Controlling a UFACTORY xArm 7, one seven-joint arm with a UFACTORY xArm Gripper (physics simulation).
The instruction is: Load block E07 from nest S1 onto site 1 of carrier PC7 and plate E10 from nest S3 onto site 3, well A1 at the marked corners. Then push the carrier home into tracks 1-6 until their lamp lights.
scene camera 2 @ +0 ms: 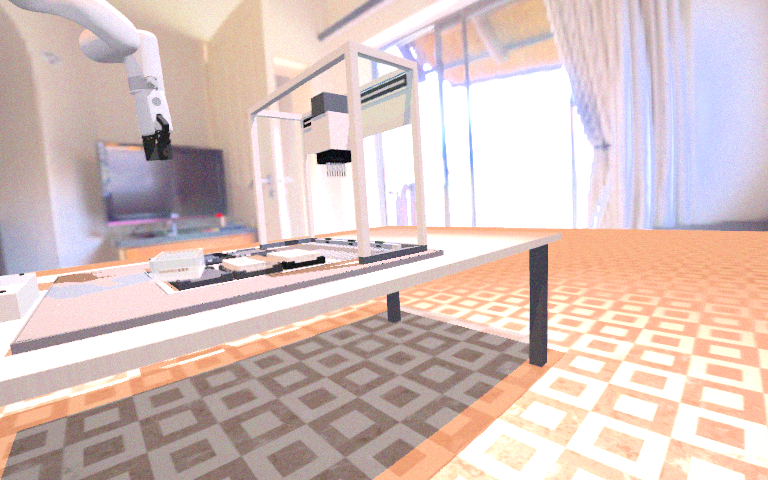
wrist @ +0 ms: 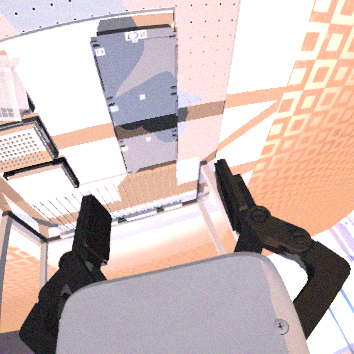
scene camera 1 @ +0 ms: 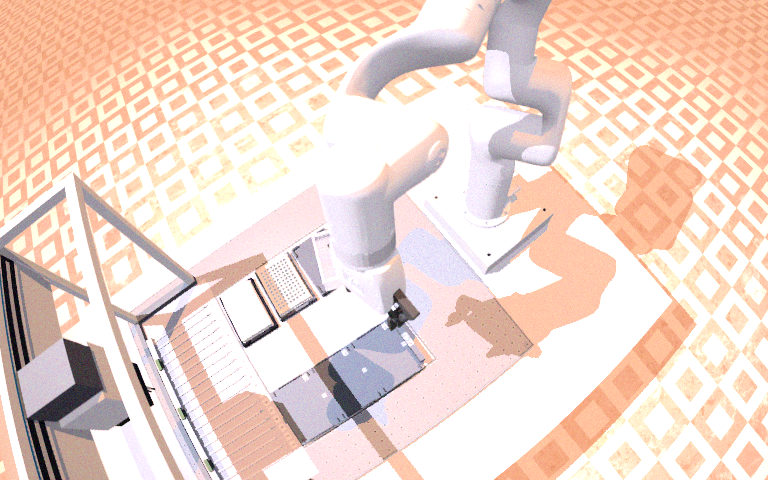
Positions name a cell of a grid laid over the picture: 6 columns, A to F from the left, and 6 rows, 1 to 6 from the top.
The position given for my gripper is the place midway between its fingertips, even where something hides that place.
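Note:
My gripper (scene camera 1: C4), (scene camera 2: B3), (wrist: C4) is open and it's holding nothing. I can also see a grey carrier plate (scene camera 1: C5), (wrist: C2), and there's a well plate (scene camera 2: B4), (scene camera 1: C4), plus a pipetting head (scene camera 1: A6).

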